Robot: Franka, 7 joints.
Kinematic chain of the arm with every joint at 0, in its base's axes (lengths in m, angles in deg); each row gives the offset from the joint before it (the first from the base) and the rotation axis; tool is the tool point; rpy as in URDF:
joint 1: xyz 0 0 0.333 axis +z
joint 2: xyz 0 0 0 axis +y
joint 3: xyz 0 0 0.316 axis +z
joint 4: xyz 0.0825 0 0 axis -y
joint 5: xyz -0.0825 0 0.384 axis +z
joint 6: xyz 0 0 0 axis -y
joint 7: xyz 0.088 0 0 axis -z
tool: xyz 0 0 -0.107 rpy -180 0 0
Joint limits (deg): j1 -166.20..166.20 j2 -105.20..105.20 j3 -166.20..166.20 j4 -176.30..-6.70 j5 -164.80..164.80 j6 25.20..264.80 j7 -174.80..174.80
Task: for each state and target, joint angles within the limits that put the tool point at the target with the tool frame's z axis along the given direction. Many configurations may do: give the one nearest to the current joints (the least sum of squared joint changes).
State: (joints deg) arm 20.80 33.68 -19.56 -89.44 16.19 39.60 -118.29
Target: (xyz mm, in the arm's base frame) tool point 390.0 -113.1 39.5 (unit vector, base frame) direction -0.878 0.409 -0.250
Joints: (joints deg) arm 12.93 53.37 -29.44 -113.55 23.46 80.37 -118.29
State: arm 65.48 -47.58 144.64 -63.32 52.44 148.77 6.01
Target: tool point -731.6 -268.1 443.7 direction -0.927 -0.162 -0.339
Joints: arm 48.73 -51.81 141.23 -68.75 64.67 180.59 6.01
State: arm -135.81 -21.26 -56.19 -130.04 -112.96 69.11 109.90
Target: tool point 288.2 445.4 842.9 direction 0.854 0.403 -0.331
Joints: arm -166.20 -70.67 -37.64 -86.40 -146.18 70.95 109.90
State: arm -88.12 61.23 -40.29 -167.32 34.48 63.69 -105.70
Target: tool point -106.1 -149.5 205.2 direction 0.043 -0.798 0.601
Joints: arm -115.92 33.58 -42.38 -175.99 88.19 27.06 -105.70
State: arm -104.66 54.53 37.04 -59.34 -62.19 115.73 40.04
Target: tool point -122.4 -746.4 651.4 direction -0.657 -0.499 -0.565
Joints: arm -112.09 39.11 32.54 -45.35 -66.20 112.90 40.04
